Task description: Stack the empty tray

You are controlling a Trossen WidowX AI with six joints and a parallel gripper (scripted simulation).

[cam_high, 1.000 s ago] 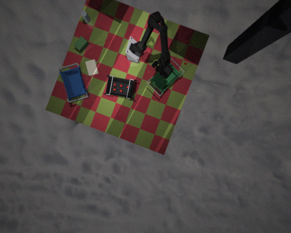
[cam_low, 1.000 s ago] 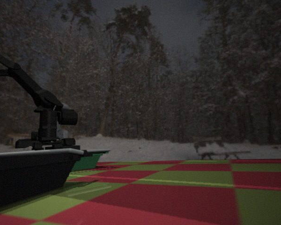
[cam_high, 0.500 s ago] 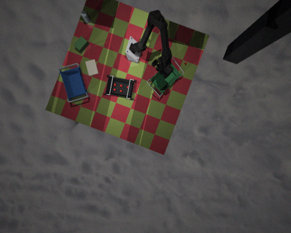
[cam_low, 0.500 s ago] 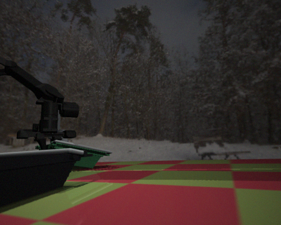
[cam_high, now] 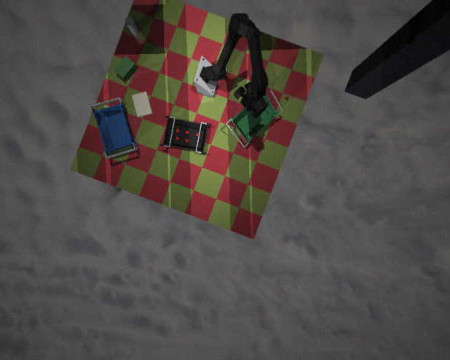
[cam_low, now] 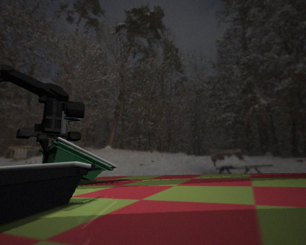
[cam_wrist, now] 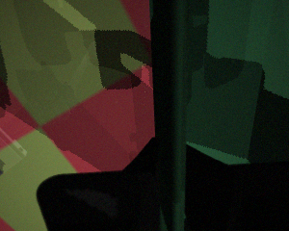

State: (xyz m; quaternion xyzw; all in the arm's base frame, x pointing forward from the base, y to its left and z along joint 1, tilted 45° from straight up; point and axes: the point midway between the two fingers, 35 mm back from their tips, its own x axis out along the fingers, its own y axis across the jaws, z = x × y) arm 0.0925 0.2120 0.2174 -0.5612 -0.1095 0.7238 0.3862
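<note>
Right now my gripper tip is 4 cm short of the green tray and 7 cm to the right of it. Also, from my gripper tip: cream block 18 cm ahead, 66 cm to the right, 8 cm below; green block 1 cm ahead, 83 cm to the right, 6 cm below.
</note>
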